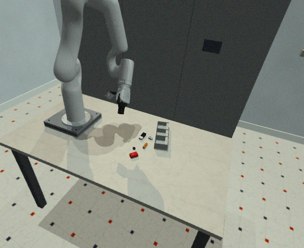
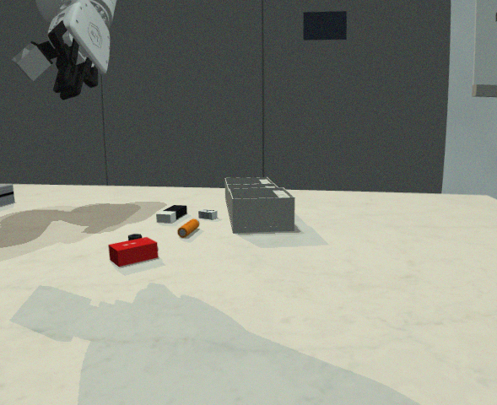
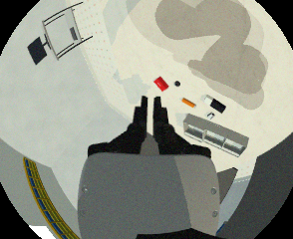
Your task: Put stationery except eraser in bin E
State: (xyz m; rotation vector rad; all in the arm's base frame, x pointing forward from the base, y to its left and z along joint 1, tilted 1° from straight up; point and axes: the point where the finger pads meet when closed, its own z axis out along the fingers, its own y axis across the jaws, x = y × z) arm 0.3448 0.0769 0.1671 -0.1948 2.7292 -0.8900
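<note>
My gripper is now 220 mm short of the bin block, 190 mm above it and 170 mm to the right of it. Round my hand: black-and-white block 200 mm below, 110 mm ahead, 80 mm to the left; orange cylinder 200 mm below, 180 mm ahead, 20 mm to the left; black cap 200 mm below, 140 mm ahead, 40 mm to the right.
</note>
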